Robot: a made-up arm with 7 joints. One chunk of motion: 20 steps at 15 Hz.
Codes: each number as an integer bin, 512 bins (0 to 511) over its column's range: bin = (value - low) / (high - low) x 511, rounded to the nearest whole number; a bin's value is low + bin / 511 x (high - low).
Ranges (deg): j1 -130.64..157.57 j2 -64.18..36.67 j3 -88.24..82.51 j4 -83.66..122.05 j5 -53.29..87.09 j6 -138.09..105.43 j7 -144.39..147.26
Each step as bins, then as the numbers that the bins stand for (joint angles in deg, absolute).
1 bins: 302 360 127 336 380 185 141
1 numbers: 39.69 6.87 -45.80 51.60 51.10 -49.93 -63.92
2 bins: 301 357 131 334 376 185 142
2 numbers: 39.13 6.28 -44.47 50.80 50.00 -49.93 -63.34
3 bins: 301 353 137 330 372 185 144
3 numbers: 39.13 5.49 -42.46 49.19 48.90 -49.93 -62.20
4 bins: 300 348 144 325 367 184 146
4 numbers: 38.56 4.50 -40.12 47.17 47.53 -50.40 -61.06
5 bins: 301 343 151 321 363 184 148
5 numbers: 39.13 3.51 -37.78 45.56 46.43 -50.40 -59.92
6 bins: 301 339 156 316 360 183 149
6 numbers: 39.13 2.72 -36.11 43.55 45.61 -50.88 -59.35
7 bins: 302 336 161 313 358 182 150
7 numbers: 39.69 2.13 -34.44 42.34 45.06 -51.36 -58.78
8 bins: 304 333 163 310 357 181 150
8 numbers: 40.82 1.54 -33.77 41.13 44.78 -51.83 -58.78
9 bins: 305 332 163 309 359 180 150
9 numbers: 41.38 1.34 -33.77 40.73 45.33 -52.31 -58.78
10 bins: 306 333 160 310 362 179 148
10 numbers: 41.95 1.54 -34.78 41.13 46.16 -52.79 -59.92
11 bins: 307 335 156 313 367 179 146
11 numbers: 42.51 1.93 -36.11 42.34 47.53 -52.79 -61.06
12 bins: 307 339 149 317 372 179 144
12 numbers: 42.51 2.72 -38.45 43.95 48.90 -52.79 -62.20
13 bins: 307 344 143 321 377 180 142
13 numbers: 42.51 3.71 -40.46 45.56 50.28 -52.31 -63.34
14 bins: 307 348 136 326 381 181 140
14 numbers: 42.51 4.50 -42.80 47.58 51.38 -51.83 -64.49
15 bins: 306 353 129 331 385 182 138
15 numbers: 41.95 5.49 -45.13 49.59 52.48 -51.36 -65.63
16 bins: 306 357 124 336 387 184 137
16 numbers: 41.95 6.28 -46.81 51.60 53.03 -50.40 -66.20
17 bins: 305 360 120 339 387 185 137
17 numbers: 41.38 6.87 -48.14 52.81 53.03 -49.93 -66.20
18 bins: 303 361 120 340 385 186 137
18 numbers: 40.26 7.07 -48.14 53.21 52.48 -49.45 -66.20
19 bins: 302 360 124 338 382 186 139
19 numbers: 39.69 6.87 -46.81 52.41 51.65 -49.45 -65.06
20 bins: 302 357 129 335 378 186 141
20 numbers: 39.69 6.28 -45.13 51.20 50.55 -49.45 -63.92
